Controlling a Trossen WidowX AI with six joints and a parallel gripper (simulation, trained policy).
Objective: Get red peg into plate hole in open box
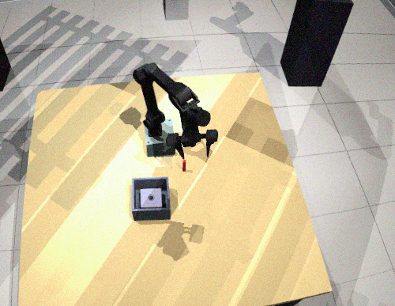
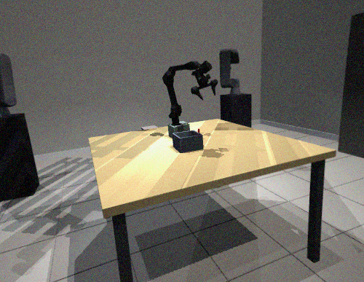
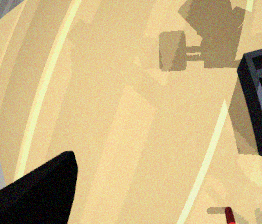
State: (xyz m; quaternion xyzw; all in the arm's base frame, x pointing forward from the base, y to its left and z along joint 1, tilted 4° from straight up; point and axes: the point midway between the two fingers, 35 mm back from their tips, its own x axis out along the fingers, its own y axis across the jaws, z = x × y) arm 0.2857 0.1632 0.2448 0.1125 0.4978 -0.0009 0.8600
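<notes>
Now: the red peg 150 mm behind my gripper tip, 30 mm to the right of it and 280 mm below it. Round my gripper tip: dark box 20 mm ahead, 180 mm to the right, 300 mm below; plate 20 mm ahead, 180 mm to the right, 280 mm below.
</notes>
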